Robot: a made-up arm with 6 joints.
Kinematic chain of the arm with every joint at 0, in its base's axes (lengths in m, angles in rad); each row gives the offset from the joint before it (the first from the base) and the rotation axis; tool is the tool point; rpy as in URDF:
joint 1: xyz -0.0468 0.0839 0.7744 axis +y
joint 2: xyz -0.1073 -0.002 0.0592 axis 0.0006 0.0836 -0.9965
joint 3: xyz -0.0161 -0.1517 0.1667 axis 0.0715 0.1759 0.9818
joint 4: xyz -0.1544 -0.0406 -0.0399 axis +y
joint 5: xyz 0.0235 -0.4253 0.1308 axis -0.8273 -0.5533 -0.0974
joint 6: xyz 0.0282 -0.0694 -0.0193 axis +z
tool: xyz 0.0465 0.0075 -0.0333 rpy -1.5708 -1.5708 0
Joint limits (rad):
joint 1: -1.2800..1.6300
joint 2: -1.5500..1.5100
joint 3: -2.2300..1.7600
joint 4: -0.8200..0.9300
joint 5: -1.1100..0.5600
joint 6: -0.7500..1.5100
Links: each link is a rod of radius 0.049 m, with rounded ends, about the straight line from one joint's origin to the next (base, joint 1, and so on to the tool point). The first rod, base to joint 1, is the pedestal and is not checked.
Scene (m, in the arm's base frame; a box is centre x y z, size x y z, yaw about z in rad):
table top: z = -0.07
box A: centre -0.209 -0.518 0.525 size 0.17 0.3 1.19 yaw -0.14
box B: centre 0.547 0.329 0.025 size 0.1 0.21 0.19 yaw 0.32
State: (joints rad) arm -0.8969 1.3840 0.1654 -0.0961 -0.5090 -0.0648
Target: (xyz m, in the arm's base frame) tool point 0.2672 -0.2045 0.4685
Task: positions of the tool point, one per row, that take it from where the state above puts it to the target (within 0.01 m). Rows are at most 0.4 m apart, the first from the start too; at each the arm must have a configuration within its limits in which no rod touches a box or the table.
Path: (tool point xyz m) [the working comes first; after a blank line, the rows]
Joints at the target: 1.1100 -0.1920 1.2529 0.1426 -0.2063 -0.3321
Straight joint move there: touches box A.

1: -0.8502 0.0275 0.6540
2: -0.8459 0.1106 0.9730
3: -0.7022 0.2036 1.2553
4: -0.4534 0.3009 1.4359
5: -0.1648 0.3945 1.4767
6: -0.2047 0.0584 1.5923
7: -0.1442 -0.2932 1.5203
8: -0.0127 -0.5374 1.2832
9: 0.1339 -0.5971 0.9617
10: 0.2389 -0.4662 0.6604
11: 0.2672 -0.2045 0.4685

